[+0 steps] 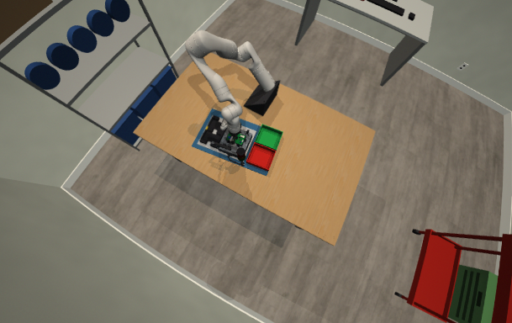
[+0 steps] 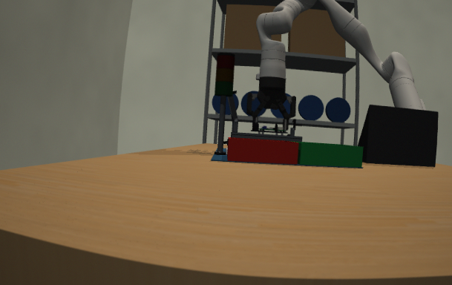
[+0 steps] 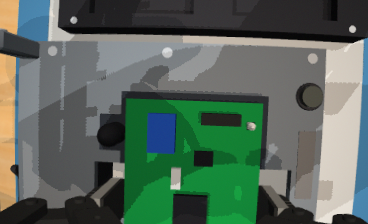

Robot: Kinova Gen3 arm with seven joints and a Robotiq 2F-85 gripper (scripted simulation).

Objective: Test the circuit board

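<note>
The green circuit board is right at my hand. Round my hand: tester lid 120 mm ahead, 110 mm above, 10 mm to the left; then red bin 200 mm to the left, 60 mm below, 30 mm ahead; then green bin 190 mm to the left, 120 mm behind, 60 mm below.
</note>
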